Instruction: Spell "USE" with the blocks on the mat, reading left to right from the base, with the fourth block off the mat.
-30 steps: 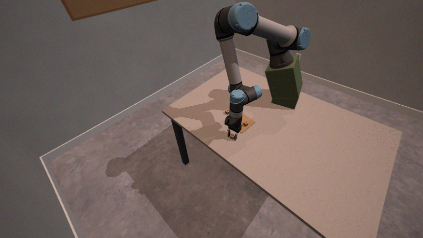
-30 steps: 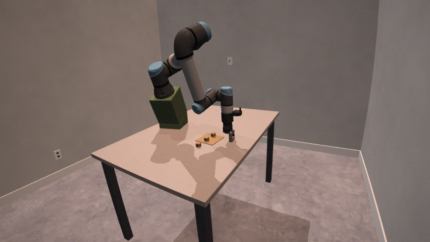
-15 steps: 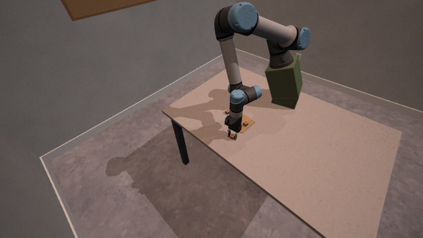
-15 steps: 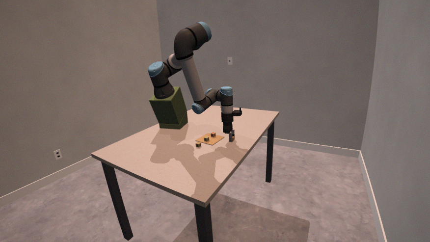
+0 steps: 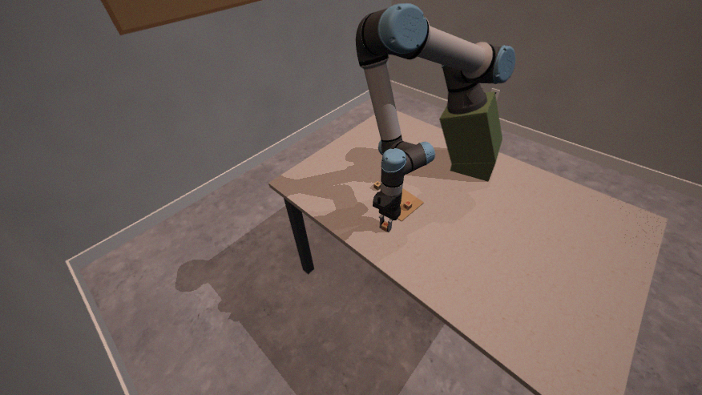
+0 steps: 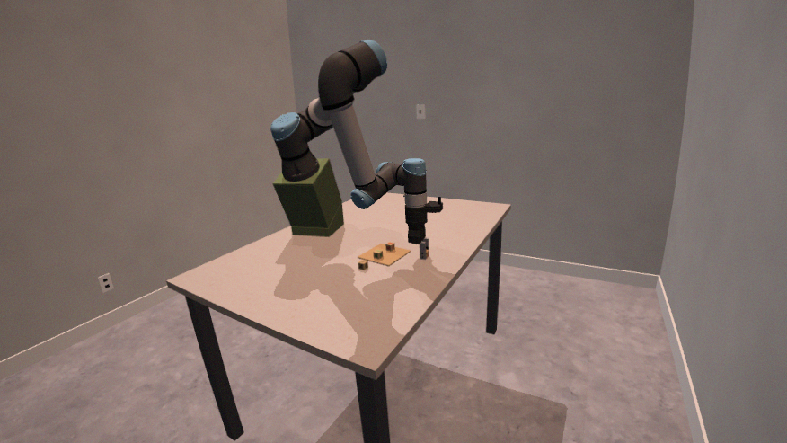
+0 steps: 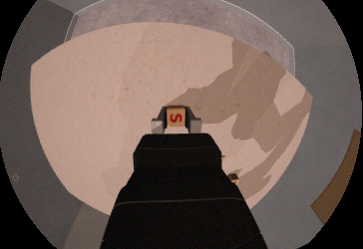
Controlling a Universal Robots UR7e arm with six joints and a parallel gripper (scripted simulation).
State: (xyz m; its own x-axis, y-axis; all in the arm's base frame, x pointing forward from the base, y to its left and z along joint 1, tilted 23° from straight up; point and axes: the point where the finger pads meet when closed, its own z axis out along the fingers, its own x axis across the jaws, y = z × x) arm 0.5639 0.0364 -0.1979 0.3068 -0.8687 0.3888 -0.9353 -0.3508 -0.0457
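My hand is 13 cm past the mat, 6 cm to the left of it and 2 cm above it.
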